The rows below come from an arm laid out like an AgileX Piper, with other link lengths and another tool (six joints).
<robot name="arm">
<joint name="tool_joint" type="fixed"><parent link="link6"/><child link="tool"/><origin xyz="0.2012 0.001 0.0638" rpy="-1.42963 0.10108 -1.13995"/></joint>
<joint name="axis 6" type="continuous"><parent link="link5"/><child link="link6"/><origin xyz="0.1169 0 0.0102" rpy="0 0 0"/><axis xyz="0.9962 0 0.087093"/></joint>
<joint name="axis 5" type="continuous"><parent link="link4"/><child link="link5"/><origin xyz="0 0 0" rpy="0 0 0"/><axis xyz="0 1 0"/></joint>
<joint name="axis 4" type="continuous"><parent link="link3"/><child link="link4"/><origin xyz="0.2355 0 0.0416" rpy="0 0 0"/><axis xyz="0.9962 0 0.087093"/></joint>
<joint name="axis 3" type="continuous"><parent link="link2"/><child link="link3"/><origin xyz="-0.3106 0 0.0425" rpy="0 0 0"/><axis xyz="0 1 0"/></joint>
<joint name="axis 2" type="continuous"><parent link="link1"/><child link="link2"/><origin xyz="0 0 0" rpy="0 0 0"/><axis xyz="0 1 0"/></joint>
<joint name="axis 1" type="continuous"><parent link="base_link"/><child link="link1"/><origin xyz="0 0 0.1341" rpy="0 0 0"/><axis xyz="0 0 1"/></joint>
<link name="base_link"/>
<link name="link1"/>
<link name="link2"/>
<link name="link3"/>
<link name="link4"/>
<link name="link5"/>
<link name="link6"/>
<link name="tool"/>
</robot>
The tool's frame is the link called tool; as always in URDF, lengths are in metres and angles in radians. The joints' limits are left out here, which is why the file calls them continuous.
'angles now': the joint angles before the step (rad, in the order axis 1, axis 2, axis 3, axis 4, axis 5, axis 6). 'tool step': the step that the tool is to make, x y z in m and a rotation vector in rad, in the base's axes. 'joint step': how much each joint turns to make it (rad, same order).
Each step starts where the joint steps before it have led.
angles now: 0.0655 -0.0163 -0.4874 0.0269 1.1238 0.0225
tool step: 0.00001 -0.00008 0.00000 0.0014 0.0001 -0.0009
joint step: -0.0001 0.0000 0.0000 0.0001 0.0000 0.0016
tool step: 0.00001 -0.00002 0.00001 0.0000 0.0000 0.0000
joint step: 0.0002 0.0001 0.0000 -0.0002 0.0000 0.0002
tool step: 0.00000 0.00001 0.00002 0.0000 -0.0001 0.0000
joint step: -0.0001 -0.0001 0.0000 0.0001 0.0000 -0.0001
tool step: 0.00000 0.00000 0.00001 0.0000 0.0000 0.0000
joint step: 0.0000 0.0000 0.0000 0.0000 0.0000 0.0000
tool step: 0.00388 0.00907 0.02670 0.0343 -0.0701 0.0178
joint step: 0.0001 0.0000 -0.0231 0.0344 -0.0492 0.0000
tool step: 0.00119 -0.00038 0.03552 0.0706 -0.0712 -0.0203
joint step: 0.0000 0.0112 -0.0517 0.0110 -0.0389 0.0607
